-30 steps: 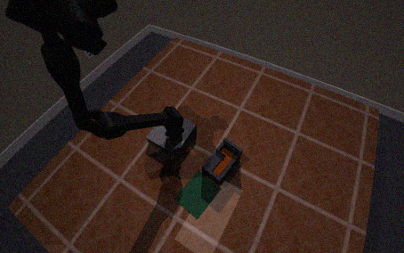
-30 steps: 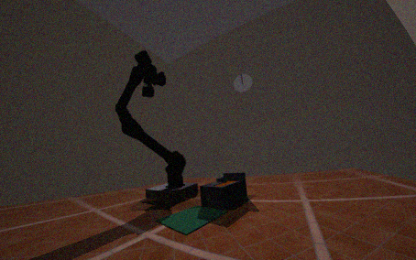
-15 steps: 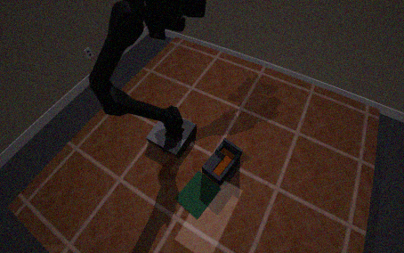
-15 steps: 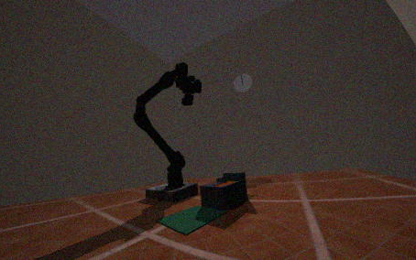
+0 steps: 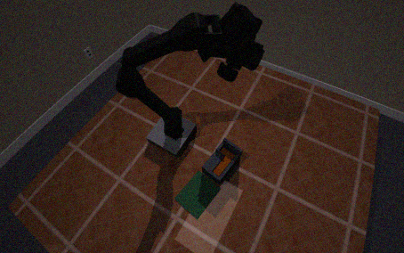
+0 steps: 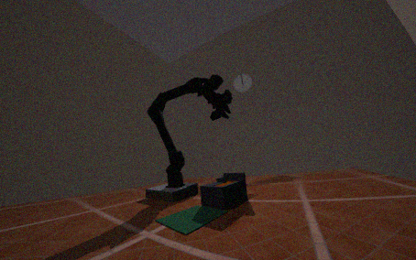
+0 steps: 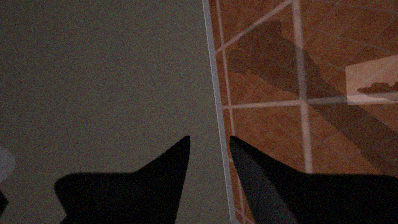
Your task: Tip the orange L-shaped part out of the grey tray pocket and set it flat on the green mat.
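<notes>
Now: gripper tip 33 cm above the orange L-shaped part, 25 cm to the left of it and 5 cm short of it. Also, from my gripper tip: green mat (41 cm to the right, 40 cm below, 2 cm ahead).
</notes>
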